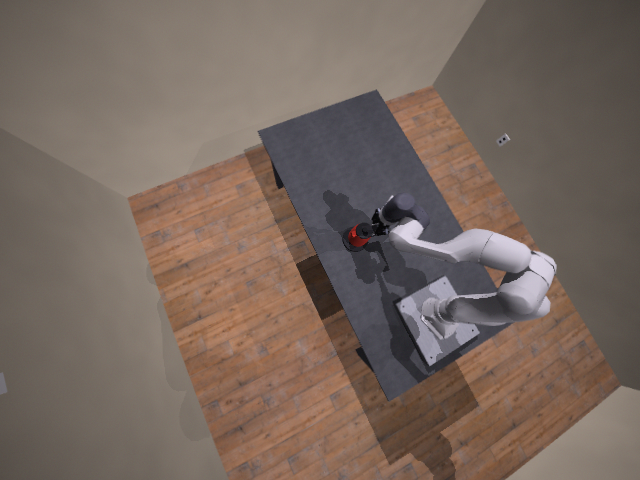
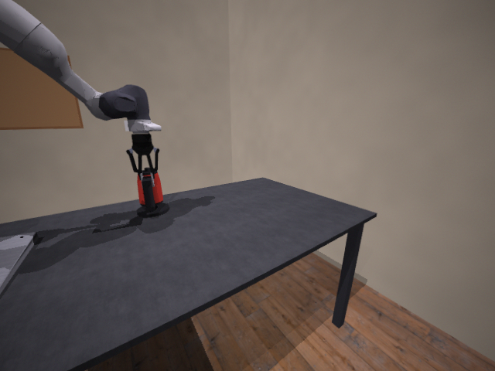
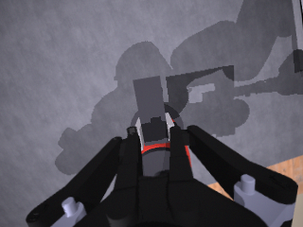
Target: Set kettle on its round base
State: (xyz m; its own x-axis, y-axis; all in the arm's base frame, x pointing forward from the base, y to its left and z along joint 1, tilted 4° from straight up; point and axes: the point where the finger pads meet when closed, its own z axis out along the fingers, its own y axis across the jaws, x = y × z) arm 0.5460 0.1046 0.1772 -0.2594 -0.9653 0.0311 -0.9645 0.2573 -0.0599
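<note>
My hand is 5 cm above the kettle, 3 cm to the right of it and 1 cm short of it. Round my hand: round dark base: 17 cm below, 6 cm to the left, 2 cm ahead.
</note>
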